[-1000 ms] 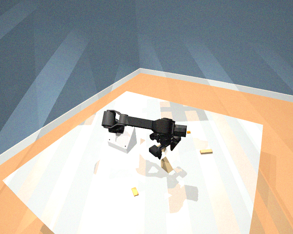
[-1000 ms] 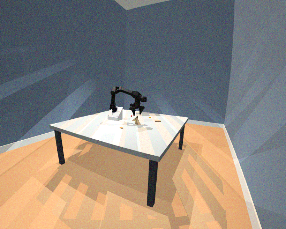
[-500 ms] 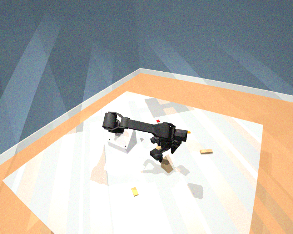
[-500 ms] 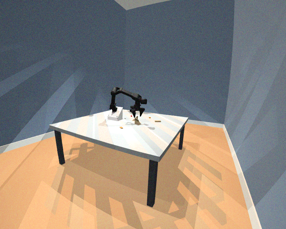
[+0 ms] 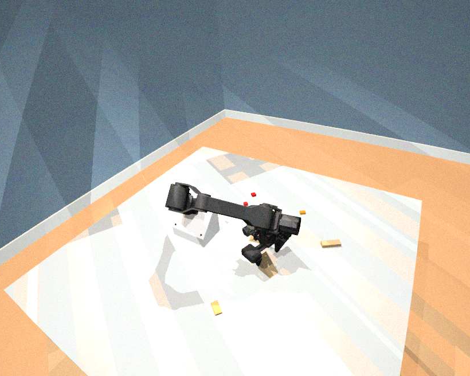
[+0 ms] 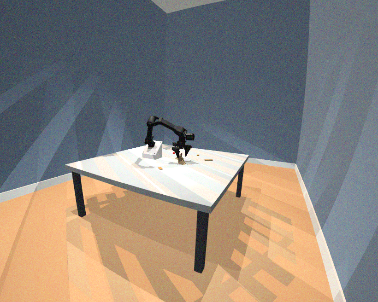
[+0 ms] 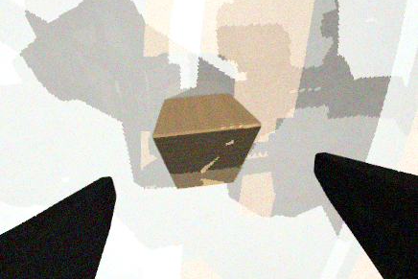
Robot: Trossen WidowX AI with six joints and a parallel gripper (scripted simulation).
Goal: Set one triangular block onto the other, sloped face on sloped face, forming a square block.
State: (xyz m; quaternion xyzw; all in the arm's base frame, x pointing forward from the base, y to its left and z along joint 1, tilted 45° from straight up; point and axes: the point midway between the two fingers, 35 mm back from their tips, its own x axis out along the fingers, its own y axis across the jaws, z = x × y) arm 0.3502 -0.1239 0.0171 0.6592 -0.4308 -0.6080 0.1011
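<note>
Right now my gripper tip is 10 mm past the tan wooden triangular block and 40 mm above it. Also, from my gripper tip: tiny red cube (210 mm behind, 400 mm to the left, 50 mm below); small orange cube (50 mm ahead, 350 mm to the left, 50 mm below).
</note>
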